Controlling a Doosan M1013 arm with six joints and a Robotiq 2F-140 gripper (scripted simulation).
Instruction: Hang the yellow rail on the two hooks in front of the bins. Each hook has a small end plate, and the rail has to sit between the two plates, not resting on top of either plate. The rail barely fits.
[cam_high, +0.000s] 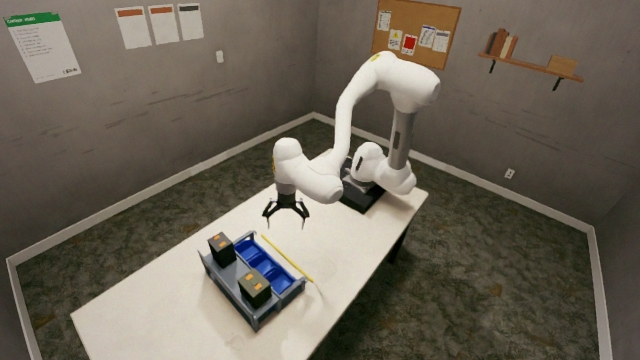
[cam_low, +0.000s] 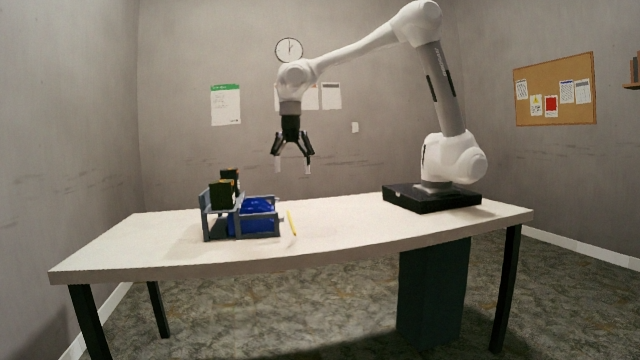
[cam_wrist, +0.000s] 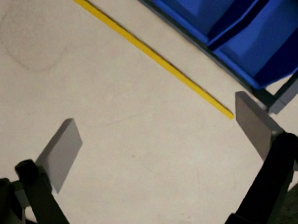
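My hand is 200 mm above the yellow rail, 20 mm short of it and 10 mm to the right of it.
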